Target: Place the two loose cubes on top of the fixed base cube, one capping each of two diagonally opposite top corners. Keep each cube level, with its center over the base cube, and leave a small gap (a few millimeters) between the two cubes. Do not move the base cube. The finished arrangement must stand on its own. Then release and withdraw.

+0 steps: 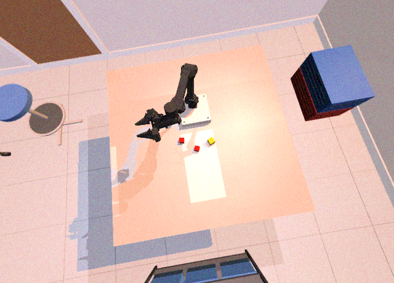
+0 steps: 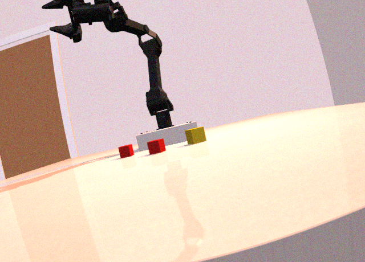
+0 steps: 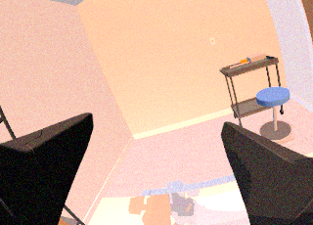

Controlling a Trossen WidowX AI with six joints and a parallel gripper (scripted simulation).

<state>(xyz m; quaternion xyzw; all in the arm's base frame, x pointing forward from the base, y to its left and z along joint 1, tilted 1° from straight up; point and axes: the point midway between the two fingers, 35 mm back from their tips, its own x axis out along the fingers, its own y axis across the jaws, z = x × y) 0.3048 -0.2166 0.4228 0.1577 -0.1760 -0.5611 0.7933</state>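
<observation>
The yellow base cube lies 4 cm behind my gripper tip, 37 cm to the left of it and 46 cm below it.
</observation>
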